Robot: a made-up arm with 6 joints. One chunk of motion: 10 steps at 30 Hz.
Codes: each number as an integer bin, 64 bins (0 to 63) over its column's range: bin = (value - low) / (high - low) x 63, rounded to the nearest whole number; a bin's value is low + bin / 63 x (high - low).
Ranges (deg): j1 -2.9..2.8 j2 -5..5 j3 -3..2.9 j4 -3.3..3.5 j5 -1..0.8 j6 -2.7..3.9
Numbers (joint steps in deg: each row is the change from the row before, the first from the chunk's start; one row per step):
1: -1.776 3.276 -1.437 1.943 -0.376 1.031
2: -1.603 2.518 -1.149 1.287 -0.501 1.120
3: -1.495 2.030 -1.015 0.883 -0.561 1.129
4: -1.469 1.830 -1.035 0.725 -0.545 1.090
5: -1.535 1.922 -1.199 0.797 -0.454 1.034
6: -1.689 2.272 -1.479 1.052 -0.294 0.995
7: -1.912 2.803 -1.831 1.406 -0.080 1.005
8: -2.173 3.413 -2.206 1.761 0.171 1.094
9: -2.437 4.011 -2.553 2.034 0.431 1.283
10: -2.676 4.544 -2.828 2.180 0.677 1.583
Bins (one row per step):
1: 12 52 17 49 22 36
2: 14 47 20 42 17 36
3: 16 44 21 39 15 37
4: 16 43 21 37 16 36
5: 15 44 19 38 19 36
6: 13 46 16 40 25 35
7: 11 49 12 44 32 35
8: 8 53 8 47 41 36
9: 5 57 5 49 50 38
10: 2 60 2 51 59 41

